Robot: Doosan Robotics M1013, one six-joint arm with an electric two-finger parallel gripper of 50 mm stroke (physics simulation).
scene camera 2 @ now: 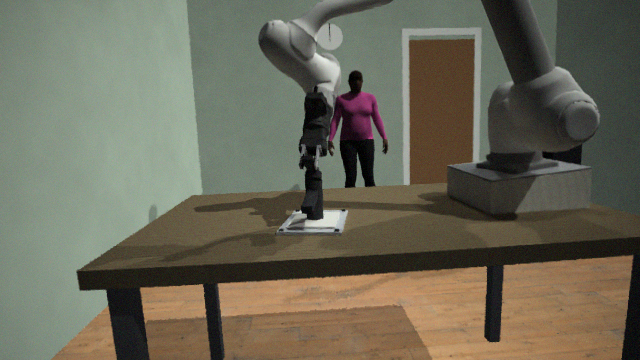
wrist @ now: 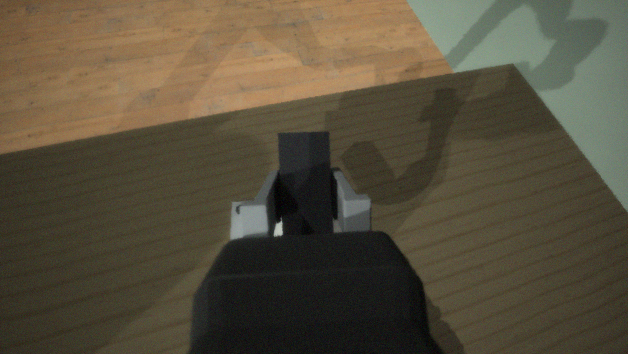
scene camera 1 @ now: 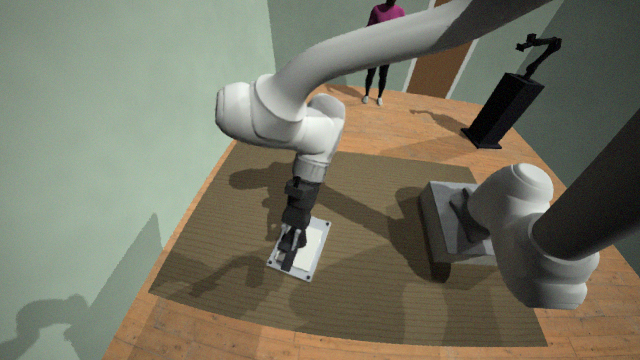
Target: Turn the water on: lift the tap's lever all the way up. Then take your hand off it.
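Pixels of known places: gripper, between the fingertips: (scene camera 2: 308, 167) (wrist: 305, 184) (scene camera 1: 286, 246); arm's base, origin of its link: (scene camera 2: 515, 166) (scene camera 1: 478, 218).
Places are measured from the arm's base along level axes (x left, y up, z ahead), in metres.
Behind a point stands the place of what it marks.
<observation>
The black tap (scene camera 1: 288, 259) {z 0.720, x 0.086, y -0.033 m} (scene camera 2: 314, 187) {z 0.690, x 0.026, y -0.011 m} stands upright on a pale square base plate (scene camera 1: 322, 242) {z 0.604, x 0.004, y -0.109 m} (scene camera 2: 344, 220) {z 0.609, x 0.035, y -0.111 m} with dark corner dots. Its spout points toward the table's near edge in the scene camera 2 view. The dark lever (wrist: 304, 160) {z 0.716, x 0.077, y 0.076 m} is a flat bar at the tap's top and is tilted upward; its exact angle is hard to tell. My gripper (scene camera 1: 290, 239) {z 0.715, x 0.072, y 0.051 m} (scene camera 2: 310, 159) {z 0.715, x 0.072, y 0.051 m} (wrist: 305, 184) {z 0.715, x 0.072, y 0.051 m} is tilted and shut on the lever, with one grey finger on each side. The gripper's body and the lever hide the tap's body and plate in the wrist view.
The wooden table (scene camera 1: 380, 300) {z 0.422, x 0.217, y -0.117 m} (scene camera 2: 200, 255) {z 0.991, x 0.176, y -0.117 m} carries the tap. My arm's base stands on a grey block (scene camera 1: 440, 225) {z 0.164, x 0.006, y -0.020 m} (scene camera 2: 540, 192) {z 0.034, x 0.138, y -0.060 m} at the right. A pale green wall (scene camera 1: 125, 100) (scene camera 2: 100, 110) rises at the left. A person (scene camera 1: 385, 15) (scene camera 2: 357, 115) stands behind the table.
</observation>
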